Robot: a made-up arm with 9 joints. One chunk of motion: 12 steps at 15 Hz.
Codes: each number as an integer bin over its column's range. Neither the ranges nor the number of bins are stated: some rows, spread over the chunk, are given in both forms.
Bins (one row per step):
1: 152 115 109 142 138 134
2: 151 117 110 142 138 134
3: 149 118 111 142 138 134
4: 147 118 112 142 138 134
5: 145 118 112 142 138 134
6: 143 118 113 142 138 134
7: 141 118 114 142 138 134
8: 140 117 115 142 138 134
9: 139 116 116 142 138 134
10: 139 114 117 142 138 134
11: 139 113 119 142 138 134
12: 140 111 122 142 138 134
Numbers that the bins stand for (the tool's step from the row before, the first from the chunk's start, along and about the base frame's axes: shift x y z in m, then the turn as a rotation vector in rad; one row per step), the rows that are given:
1: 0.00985 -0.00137 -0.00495 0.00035 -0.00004 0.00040
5: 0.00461 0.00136 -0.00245 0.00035 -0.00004 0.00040
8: 0.00086 0.00045 0.00006 0.00035 -0.00004 0.00040
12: 0.00086 -0.00501 0.00591 0.00035 -0.00004 0.00040
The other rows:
2: 0.00910 0.00045 -0.00412 0.00035 -0.00004 0.00040
3: 0.00760 0.00136 -0.00328 0.00035 -0.00004 0.00040
4: 0.00611 0.00136 -0.00245 0.00035 -0.00004 0.00040
6: 0.00311 0.00136 -0.00161 0.00035 -0.00004 0.00040
7: 0.00161 0.00136 -0.00078 0.00035 -0.00004 0.00040
9: 0.00011 -0.00046 0.00089 0.00035 -0.00004 0.00040
10: 0.00011 -0.00228 0.00173 0.00035 -0.00004 0.00040
11: 0.00011 -0.00319 0.00340 0.00035 -0.00004 0.00040

